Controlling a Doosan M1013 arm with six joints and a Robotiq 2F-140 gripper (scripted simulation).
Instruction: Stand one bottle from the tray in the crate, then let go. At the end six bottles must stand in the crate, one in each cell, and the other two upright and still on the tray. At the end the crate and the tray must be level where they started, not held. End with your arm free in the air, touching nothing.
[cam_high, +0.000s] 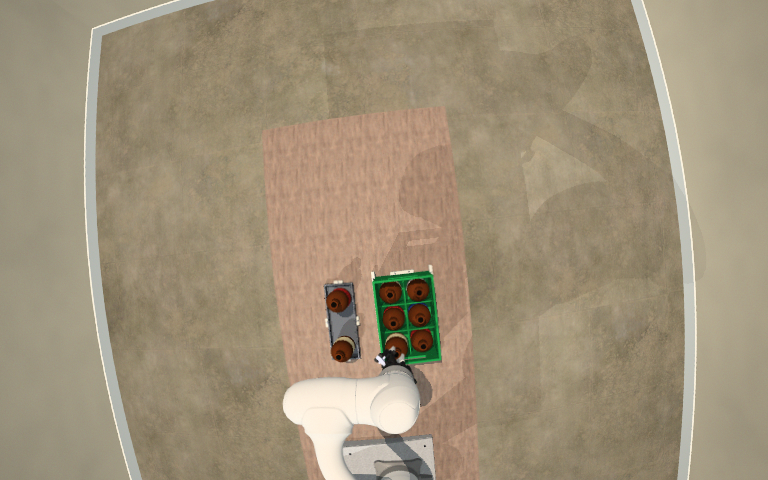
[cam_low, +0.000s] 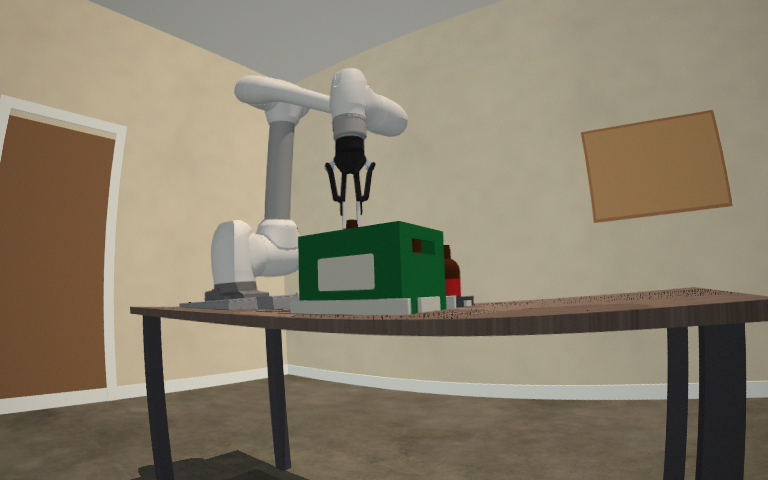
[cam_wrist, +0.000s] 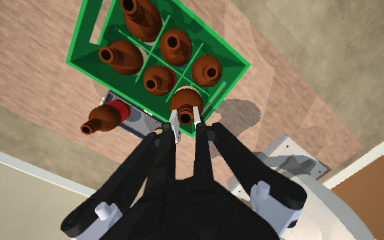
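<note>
Right now the green crate is 15 cm below my hand, 9 cm ahead of it and 4 cm to the right of it. Round my hand: grey tray: 22 cm below, 19 cm to the left, 6 cm ahead.
</note>
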